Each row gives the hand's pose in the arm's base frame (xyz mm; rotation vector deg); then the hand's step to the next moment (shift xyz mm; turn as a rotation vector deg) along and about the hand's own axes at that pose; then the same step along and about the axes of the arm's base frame.
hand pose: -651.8 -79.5 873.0 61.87 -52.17 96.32
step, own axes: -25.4 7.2 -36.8 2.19 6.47 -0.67
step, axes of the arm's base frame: -11.3 23.4 -37.1 -6.73 -0.77 1.14
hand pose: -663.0 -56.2 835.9 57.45 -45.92 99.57
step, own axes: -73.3 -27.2 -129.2 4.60 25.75 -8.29
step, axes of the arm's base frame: 6.4 89.8 -121.3 -27.39 0.08 -1.67
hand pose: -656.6 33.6 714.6 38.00 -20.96 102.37
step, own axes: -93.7 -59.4 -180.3 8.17 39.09 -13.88
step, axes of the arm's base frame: 29.6 46.4 -204.4 -42.15 1.76 -2.85
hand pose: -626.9 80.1 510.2 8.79 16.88 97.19
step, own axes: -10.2 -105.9 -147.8 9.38 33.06 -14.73
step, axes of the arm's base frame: 62.5 -12.6 -170.6 -36.81 3.61 -5.44
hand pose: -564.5 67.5 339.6 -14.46 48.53 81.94
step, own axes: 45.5 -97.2 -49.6 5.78 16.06 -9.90
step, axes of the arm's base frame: 68.7 -13.0 -95.4 -18.97 0.97 -5.33
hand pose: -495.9 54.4 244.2 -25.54 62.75 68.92
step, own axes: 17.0 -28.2 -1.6 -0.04 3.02 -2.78
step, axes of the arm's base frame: 24.0 -2.5 -22.4 -3.92 -1.12 -0.45
